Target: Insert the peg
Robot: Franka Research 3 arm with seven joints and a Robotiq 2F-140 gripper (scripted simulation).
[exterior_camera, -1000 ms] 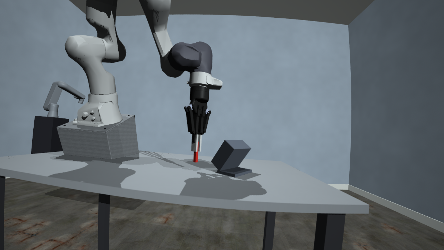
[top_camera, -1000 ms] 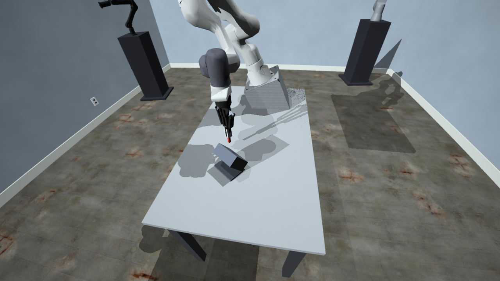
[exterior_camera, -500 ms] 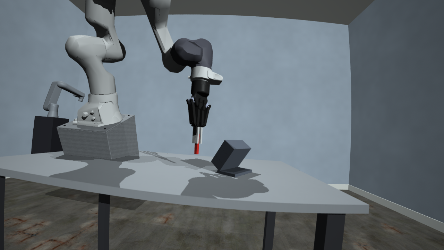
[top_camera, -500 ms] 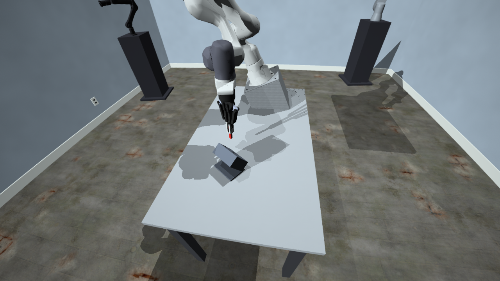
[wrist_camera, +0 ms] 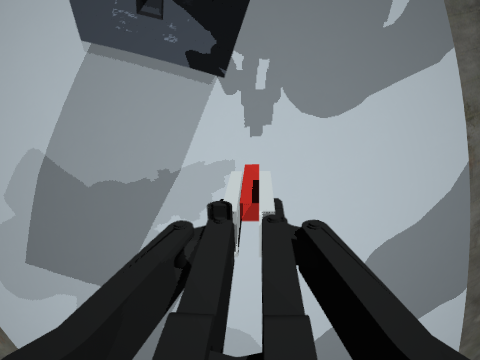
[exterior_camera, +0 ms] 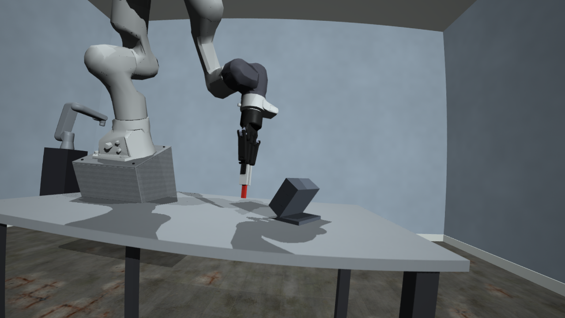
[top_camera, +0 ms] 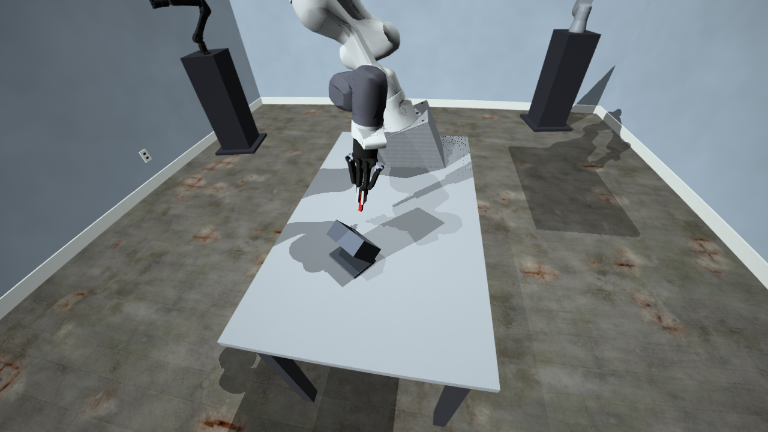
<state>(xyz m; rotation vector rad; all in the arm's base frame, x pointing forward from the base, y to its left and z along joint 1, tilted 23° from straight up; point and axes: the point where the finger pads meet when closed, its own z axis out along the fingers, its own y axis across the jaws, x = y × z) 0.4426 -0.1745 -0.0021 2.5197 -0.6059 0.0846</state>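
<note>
The peg is 3 cm below my hand and 1 cm to the right of it. Round my hand: flat base plate (18 cm ahead, 13 cm below, 4 cm to the right).
</note>
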